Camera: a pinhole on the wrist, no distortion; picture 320 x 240 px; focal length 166.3 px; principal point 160.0 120.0 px. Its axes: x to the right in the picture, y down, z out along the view. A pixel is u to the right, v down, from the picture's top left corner.
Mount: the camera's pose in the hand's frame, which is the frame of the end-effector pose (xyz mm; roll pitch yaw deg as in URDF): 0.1 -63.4 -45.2 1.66 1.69 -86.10
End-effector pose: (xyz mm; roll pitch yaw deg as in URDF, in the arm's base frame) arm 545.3 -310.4 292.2 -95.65 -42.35 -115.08
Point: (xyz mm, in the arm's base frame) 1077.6 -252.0 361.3
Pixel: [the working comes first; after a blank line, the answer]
In the camera's frame: 193.7 -159.9 487.6

226 65
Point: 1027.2 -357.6 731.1
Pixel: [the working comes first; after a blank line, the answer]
In the camera's frame: 410.0 161.3 464.6

307 178
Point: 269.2 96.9 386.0
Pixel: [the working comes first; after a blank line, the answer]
In the camera's frame: 135.9 -143.2 -391.2

behind the camera
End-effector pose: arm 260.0 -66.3 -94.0 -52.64 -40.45 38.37
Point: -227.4 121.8 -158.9
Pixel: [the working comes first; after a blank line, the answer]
In the camera's frame: -268.9 -213.6 476.1

66 45
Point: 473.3 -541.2 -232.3
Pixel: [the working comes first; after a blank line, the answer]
In the camera's frame: 222.6 -212.2 -357.2

behind the camera
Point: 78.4 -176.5 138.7
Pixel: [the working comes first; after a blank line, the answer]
In the camera's frame: 161.4 -13.5 261.9

262 111
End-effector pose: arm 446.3 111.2 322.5 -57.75 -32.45 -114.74
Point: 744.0 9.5 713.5
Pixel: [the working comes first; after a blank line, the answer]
In the camera's frame: 60.9 192.1 491.8

181 185
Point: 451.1 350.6 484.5
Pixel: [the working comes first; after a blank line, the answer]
In the camera's frame: 192.7 -108.8 108.9

outside the picture
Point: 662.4 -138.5 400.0
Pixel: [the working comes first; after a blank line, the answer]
In the camera's frame: -227.9 180.1 283.7

26 226
